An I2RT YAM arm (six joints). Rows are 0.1 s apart.
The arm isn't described. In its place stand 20 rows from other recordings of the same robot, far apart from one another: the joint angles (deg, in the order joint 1, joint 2, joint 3, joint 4, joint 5, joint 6), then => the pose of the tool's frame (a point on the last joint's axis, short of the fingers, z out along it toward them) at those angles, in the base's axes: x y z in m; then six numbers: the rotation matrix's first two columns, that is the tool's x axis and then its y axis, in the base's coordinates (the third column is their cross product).
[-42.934, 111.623, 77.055, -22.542, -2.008, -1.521] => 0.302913, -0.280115, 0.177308, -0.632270, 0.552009, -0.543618, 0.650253, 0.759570, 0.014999
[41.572, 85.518, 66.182, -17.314, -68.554, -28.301] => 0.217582, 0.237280, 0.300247, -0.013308, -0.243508, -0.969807, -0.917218, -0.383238, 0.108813
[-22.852, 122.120, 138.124, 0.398, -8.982, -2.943] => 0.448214, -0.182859, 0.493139, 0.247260, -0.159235, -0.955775, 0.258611, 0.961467, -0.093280
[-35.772, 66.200, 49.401, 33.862, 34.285, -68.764] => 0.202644, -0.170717, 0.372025, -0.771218, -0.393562, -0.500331, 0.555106, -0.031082, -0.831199
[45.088, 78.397, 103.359, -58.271, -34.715, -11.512] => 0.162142, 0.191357, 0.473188, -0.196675, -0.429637, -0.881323, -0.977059, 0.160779, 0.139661
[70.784, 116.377, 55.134, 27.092, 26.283, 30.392] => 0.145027, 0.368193, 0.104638, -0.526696, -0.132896, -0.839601, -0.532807, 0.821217, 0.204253
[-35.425, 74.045, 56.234, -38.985, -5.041, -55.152] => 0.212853, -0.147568, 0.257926, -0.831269, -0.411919, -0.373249, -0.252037, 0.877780, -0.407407
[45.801, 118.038, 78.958, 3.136, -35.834, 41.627] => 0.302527, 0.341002, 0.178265, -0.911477, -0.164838, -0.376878, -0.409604, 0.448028, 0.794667
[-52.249, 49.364, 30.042, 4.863, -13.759, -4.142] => 0.131749, -0.156320, 0.262286, -0.197754, 0.140802, -0.970087, 0.614311, 0.788991, -0.010711
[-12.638, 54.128, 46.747, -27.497, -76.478, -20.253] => 0.186642, -0.006376, 0.308381, -0.271764, -0.022014, -0.962112, -0.875344, 0.421081, 0.237621
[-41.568, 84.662, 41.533, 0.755, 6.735, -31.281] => 0.218725, -0.199555, 0.178952, -0.806738, 0.026230, -0.590327, 0.356720, 0.818060, -0.451142
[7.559, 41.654, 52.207, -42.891, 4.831, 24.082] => 0.144241, 0.016117, 0.334261, -0.508815, 0.342638, -0.789750, 0.161098, 0.939072, 0.303631
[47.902, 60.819, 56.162, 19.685, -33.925, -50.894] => 0.146382, 0.191653, 0.410752, 0.867813, 0.000048, -0.496891, -0.481391, 0.247897, -0.840719
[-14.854, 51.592, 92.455, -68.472, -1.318, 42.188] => 0.096028, -0.024621, 0.475253, -0.173021, 0.740488, -0.649416, 0.476125, 0.640081, 0.602993
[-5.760, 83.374, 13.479, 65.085, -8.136, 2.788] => 0.238253, -0.018969, 0.157132, -0.085322, 0.057002, -0.994722, -0.036855, 0.997498, 0.060322
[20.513, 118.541, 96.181, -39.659, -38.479, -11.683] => 0.407461, 0.176100, 0.217743, -0.699056, -0.430801, -0.570729, -0.703886, 0.555164, 0.443100
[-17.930, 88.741, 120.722, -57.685, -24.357, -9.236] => 0.276758, -0.074118, 0.511930, -0.395574, -0.025684, -0.918075, -0.138393, 0.989862, 0.031938
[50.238, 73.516, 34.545, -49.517, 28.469, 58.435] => 0.125668, 0.124503, 0.153954, -0.903610, 0.085055, -0.419827, 0.195258, 0.954130, -0.226958
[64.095, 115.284, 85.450, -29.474, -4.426, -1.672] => 0.185834, 0.388914, 0.188218, -0.348854, -0.784864, -0.512142, -0.924618, 0.377405, 0.051440
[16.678, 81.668, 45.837, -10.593, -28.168, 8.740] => 0.271199, 0.098794, 0.203592, -0.771735, -0.091371, -0.629346, -0.452703, 0.773967, 0.442759
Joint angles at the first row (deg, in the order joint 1, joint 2, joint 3, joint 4, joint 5, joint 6):
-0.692, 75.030, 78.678, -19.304, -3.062, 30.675
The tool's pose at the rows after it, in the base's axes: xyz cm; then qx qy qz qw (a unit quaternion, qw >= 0):
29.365, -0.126, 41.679, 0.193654, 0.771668, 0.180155, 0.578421
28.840, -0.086, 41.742, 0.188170, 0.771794, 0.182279, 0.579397
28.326, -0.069, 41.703, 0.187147, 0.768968, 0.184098, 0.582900
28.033, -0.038, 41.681, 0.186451, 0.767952, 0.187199, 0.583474
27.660, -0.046, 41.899, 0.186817, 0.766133, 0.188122, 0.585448
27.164, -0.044, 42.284, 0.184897, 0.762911, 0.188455, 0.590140
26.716, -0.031, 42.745, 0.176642, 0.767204, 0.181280, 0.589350
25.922, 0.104, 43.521, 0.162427, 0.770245, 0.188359, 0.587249
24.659, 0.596, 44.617, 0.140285, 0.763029, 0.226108, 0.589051
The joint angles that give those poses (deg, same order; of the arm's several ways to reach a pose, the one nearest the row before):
-0.703, 74.249, 78.595, -19.803, -3.774, 30.345
-0.702, 73.163, 77.899, -19.977, -4.307, 29.993
-0.691, 71.950, 76.745, -19.474, -4.393, 30.057
-0.669, 71.286, 76.165, -19.348, -4.658, 30.234
-0.694, 70.603, 76.112, -19.664, -4.659, 30.344
-0.703, 69.719, 76.192, -19.959, -4.658, 30.218
-0.690, 69.269, 77.232, -21.874, -4.680, 28.906
-0.637, 68.356, 78.611, -24.188, -6.322, 28.127
-0.119, 66.456, 79.370, -24.875, -10.473, 29.212

